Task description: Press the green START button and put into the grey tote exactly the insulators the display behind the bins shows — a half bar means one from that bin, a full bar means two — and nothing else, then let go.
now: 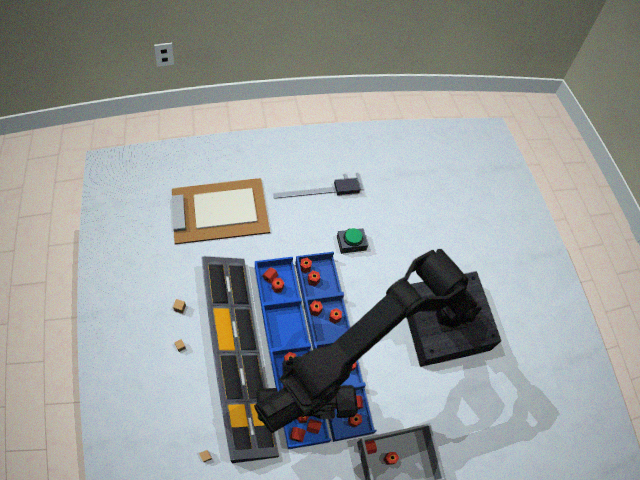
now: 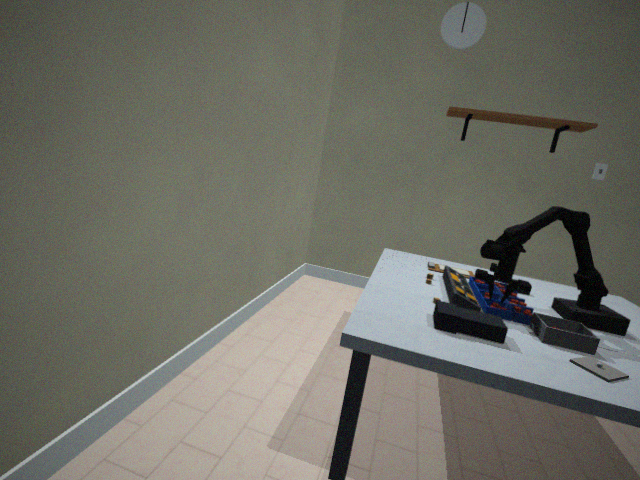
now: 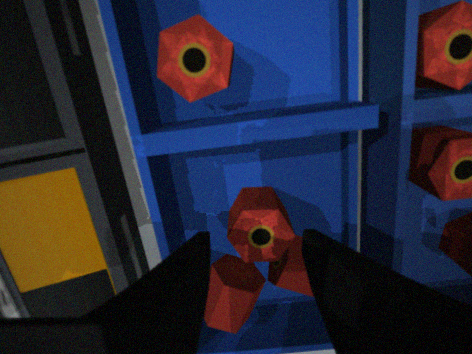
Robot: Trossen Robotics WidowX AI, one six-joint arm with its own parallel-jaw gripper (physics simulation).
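Observation:
The green START button sits on its dark box behind the bins. The display shows a full orange bar in its second row, left, and half bars in both cells of the nearest row, the right one partly covered by the arm. My gripper is open over the nearest left bin, its fingertips either side of an upright red insulator. Two more insulators lie tilted there, one beside the left finger, one partly behind the right finger. The grey tote holds two insulators; its near end is cut off.
Other blue bins hold red insulators; the second left bin shows its bare floor. Low divider walls separate the bins. A black box stands near the display's end. Small wooden cubes, a clipboard and a caliper lie around.

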